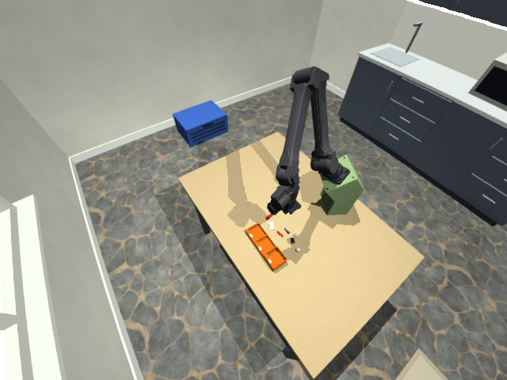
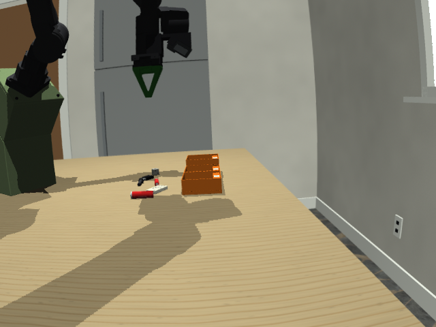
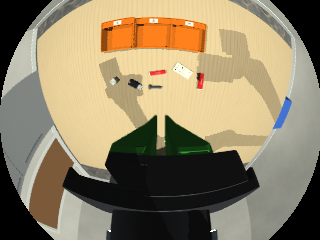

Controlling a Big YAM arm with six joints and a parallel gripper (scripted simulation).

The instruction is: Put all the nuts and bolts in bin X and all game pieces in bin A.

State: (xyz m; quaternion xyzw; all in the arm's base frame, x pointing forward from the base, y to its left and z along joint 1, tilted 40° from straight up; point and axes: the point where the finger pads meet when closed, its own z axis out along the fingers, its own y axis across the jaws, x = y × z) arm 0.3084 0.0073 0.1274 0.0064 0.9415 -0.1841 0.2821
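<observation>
The orange three-compartment bin tray lies 12 cm ahead of my hand and 20 cm below it. Also, from my hand: white domino 6 cm to the right, 21 cm below; then black USB stick 2 cm behind, 7 cm to the left, 22 cm below; then dark bolt 3 cm behind, 3 cm to the left, 21 cm below.
</observation>
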